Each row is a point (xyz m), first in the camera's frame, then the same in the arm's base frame.
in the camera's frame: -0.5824 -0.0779 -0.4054
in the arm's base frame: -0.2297 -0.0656 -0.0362
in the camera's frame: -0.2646 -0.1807 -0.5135
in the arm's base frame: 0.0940 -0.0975 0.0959
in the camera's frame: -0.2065 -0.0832 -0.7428
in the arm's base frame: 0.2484 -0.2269 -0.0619
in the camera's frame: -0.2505 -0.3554 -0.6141
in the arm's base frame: 0.1317 -0.2543 0.2178
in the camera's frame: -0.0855 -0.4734 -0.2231
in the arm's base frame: 0.1132 0.0739 0.5111
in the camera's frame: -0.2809 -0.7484 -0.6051
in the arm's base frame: 0.0649 -0.4307 0.5640
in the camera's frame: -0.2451 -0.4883 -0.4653
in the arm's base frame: 0.0645 -0.1871 0.3933
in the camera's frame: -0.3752 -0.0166 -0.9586
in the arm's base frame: 0.1880 -0.4327 -0.2448
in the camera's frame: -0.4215 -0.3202 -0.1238
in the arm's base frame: -0.2189 0.1149 0.3260
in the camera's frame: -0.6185 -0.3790 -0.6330
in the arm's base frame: -0.1978 -0.4007 0.1382
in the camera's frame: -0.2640 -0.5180 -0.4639
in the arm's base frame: 0.0440 -0.2052 0.4155
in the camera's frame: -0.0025 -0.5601 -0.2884
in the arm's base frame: 0.2073 0.0081 0.5851
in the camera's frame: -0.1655 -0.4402 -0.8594
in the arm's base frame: 0.3005 -0.4689 0.2235
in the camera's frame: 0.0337 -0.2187 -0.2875
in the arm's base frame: 0.2708 0.1718 0.2901
